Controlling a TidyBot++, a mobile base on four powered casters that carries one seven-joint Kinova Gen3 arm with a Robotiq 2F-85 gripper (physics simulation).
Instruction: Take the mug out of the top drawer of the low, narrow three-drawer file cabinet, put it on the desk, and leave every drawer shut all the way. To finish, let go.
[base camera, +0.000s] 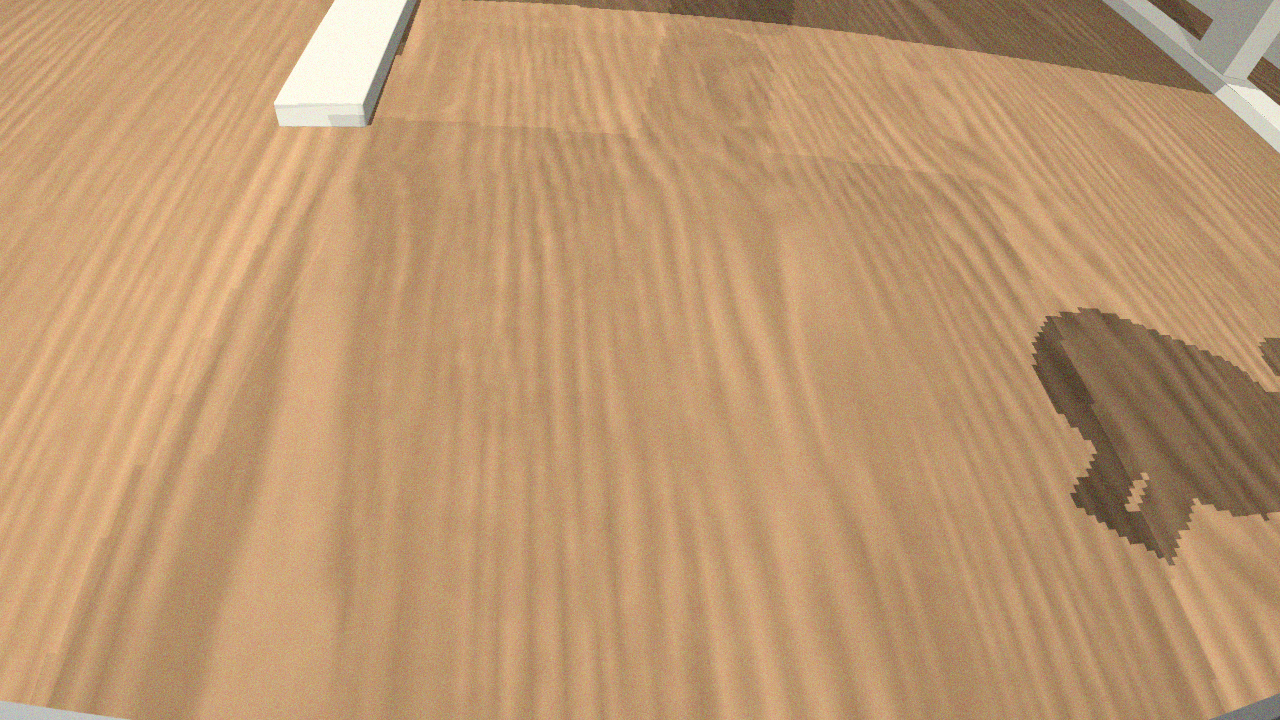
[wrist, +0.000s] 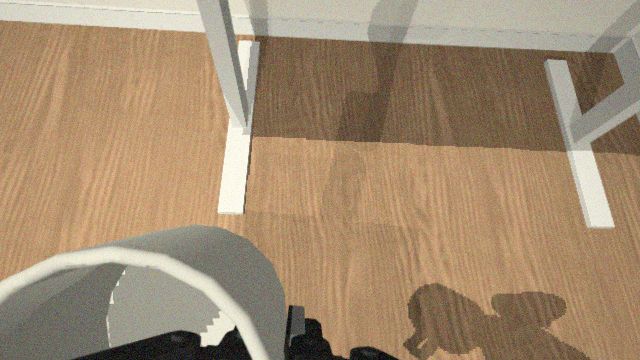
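Observation:
The pale mug fills the lower left of the wrist view, with its open rim facing the camera. My gripper is shut on the mug's wall, one black finger inside the rim and one outside. It holds the mug in the air over the wooden floor. The desk's white left foot and its right foot show ahead on the floor. The desk top, the file cabinet and its drawers do not show in either view.
A grey upright rises from the left foot. A pale wall with a white skirting board runs behind the desk's legs. In the base view, part of the white leg frame stands at the upper right. Dark shadows lie on the floor.

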